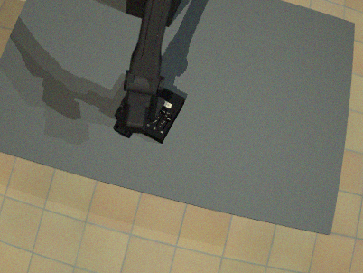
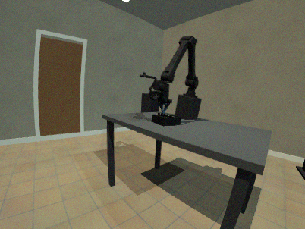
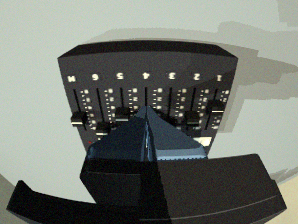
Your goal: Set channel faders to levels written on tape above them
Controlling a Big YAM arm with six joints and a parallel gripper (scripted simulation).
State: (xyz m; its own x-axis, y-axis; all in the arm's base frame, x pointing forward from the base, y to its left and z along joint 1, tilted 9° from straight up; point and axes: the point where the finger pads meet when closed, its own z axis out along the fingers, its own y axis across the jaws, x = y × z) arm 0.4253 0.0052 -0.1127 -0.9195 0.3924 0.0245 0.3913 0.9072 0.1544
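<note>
Right now my hand is 10 mm past the fader cap 4, 10 mm to the right of it and 20 mm above it. Round my hand: fader cap 1: 30 mm behind, 60 mm to the right, 20 mm below; then master fader cap: 10 mm ahead, 70 mm to the left, 20 mm below; then fader cap 5: 20 mm to the left, 20 mm below.
</note>
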